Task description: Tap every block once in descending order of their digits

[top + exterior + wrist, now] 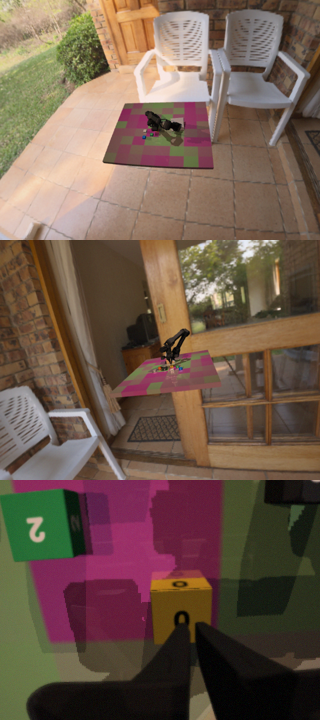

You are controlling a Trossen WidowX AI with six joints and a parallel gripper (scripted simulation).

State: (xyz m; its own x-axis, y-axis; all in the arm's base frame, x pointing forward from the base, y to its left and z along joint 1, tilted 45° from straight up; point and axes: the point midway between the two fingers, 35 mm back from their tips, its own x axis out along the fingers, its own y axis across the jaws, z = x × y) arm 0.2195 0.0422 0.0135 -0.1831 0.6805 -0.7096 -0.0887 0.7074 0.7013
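Right now the yellow block marked 0 is 2 cm below my gripper tip. Also, from my gripper tip: orange block marked 1 (13 cm to the right, 2 cm below, 1 cm ahead); then black block marked 8 (8 cm ahead, 5 cm to the right, 2 cm below); then green block marked 2 (8 cm to the left, 5 cm ahead, 2 cm below).
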